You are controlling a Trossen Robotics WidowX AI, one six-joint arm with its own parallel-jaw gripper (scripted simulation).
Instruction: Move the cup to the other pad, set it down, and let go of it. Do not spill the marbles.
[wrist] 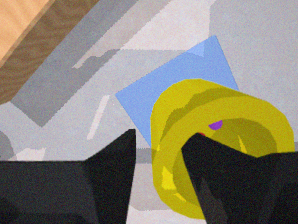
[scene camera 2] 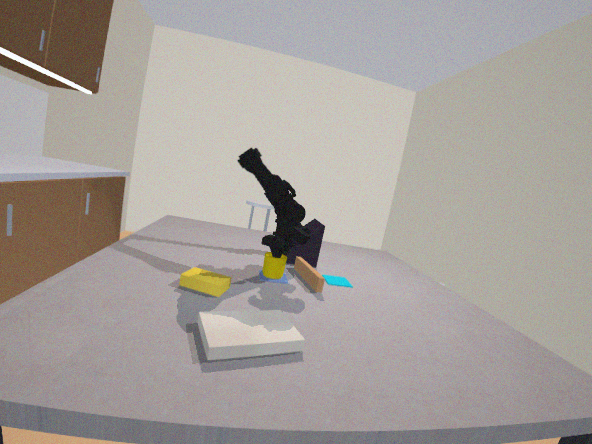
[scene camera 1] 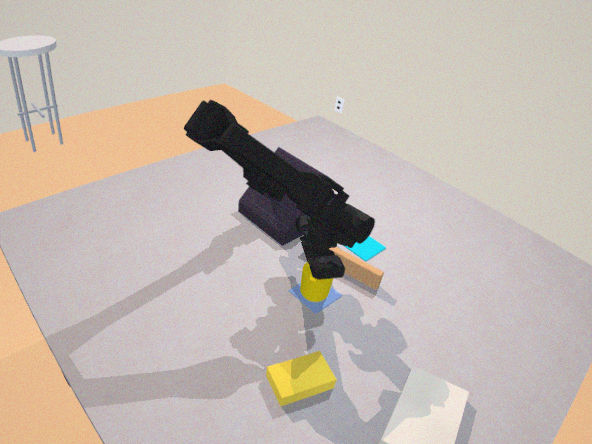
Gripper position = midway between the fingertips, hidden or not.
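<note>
My gripper [scene camera 1: 313, 273] is in sight, and I see the gripper [wrist: 157, 135] and again the gripper [scene camera 2: 278, 264]. I also see a yellow cup [scene camera 1: 312, 289], which is the same yellow cup [wrist: 253, 126]. There is a wooden block [scene camera 1: 354, 267], and a light blue pad [wrist: 206, 60] as well.
</note>
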